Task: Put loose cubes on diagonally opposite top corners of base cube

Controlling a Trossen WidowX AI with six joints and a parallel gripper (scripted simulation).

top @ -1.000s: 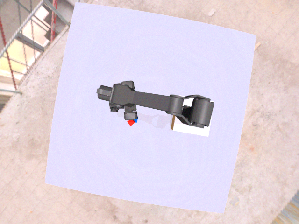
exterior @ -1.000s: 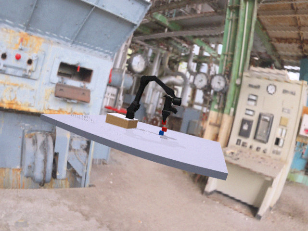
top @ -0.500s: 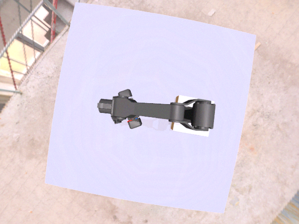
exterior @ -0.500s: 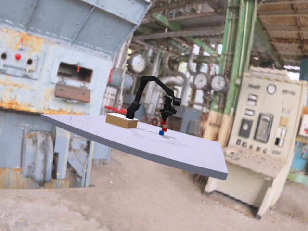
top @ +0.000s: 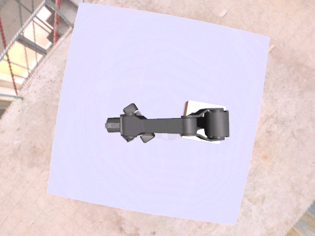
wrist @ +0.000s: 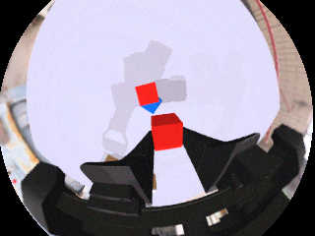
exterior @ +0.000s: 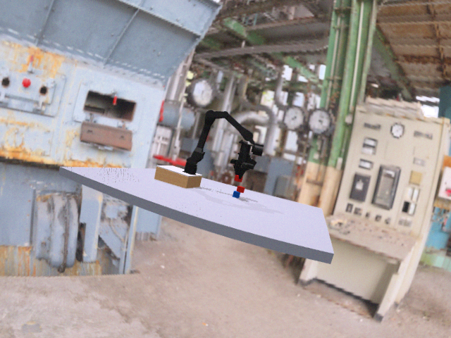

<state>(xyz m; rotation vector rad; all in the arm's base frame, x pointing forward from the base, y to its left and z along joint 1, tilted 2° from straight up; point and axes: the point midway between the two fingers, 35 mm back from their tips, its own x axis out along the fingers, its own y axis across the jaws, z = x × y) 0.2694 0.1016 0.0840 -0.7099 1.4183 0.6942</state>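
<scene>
Now: the blue cube 30 mm to the left of my gripper tip and 100 mm below it.
</scene>
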